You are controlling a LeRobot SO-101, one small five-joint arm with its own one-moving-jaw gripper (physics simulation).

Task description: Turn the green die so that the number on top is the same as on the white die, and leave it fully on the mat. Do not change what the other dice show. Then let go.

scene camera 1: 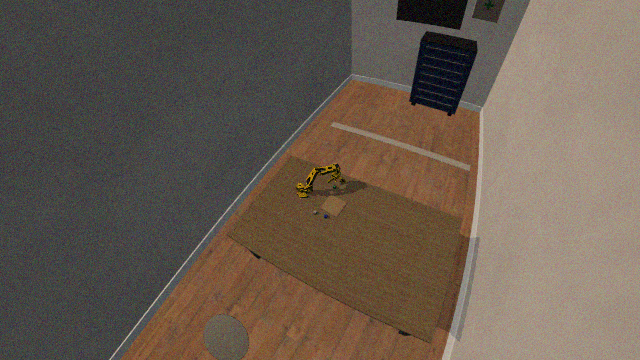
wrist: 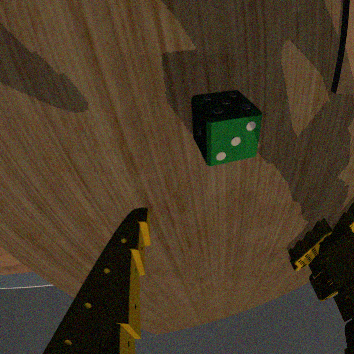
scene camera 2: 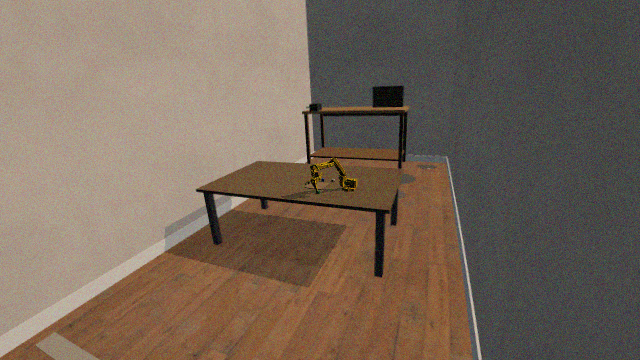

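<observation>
The green die rests on the table outside the tan mat. In the wrist view its lit upper face shows three pips and its sides are dark. My gripper is fully open and empty near the die. In the wrist view one notched jaw shows at lower left, apart from the die. The white die stands beside the mat; its top number is too small to read.
A blue die stands near the white die, beside the mat. All stand on the brown table. A dark mat edge shows at the upper right of the wrist view. The arm's base stands on the table.
</observation>
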